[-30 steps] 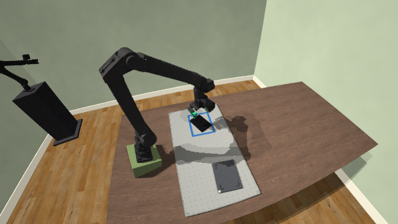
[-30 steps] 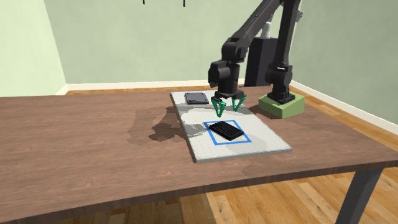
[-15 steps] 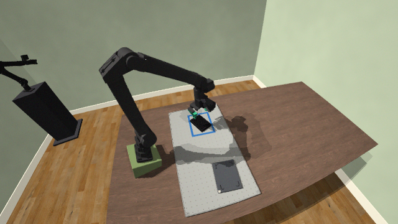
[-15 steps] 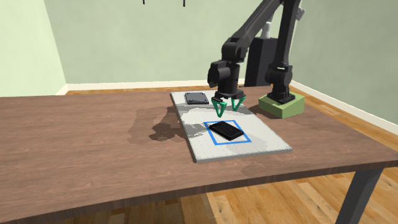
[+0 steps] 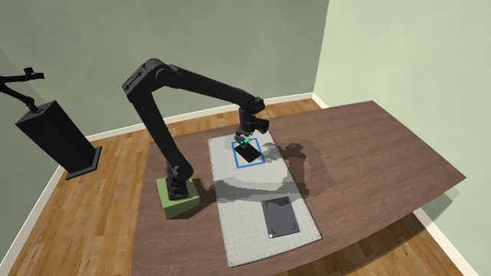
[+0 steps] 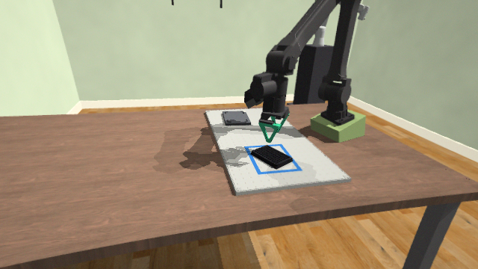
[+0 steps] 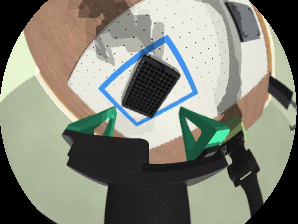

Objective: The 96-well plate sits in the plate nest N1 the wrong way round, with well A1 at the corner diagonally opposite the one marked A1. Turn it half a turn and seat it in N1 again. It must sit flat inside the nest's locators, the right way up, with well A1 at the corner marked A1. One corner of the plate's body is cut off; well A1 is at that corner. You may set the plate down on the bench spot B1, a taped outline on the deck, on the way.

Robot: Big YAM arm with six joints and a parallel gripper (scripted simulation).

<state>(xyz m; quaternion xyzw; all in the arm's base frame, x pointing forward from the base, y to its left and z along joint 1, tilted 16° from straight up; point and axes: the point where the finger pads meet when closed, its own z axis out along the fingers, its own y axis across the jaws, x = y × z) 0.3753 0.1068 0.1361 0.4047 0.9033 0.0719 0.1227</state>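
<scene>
Now: the black 96-well plate 8 cm below my hand. The rest, counted from my hand: white corner mark: 11 cm behind, 45 cm to the right, 8 cm below; then dark plate nest N1: 4 cm behind, 39 cm to the right, 8 cm below.
</scene>
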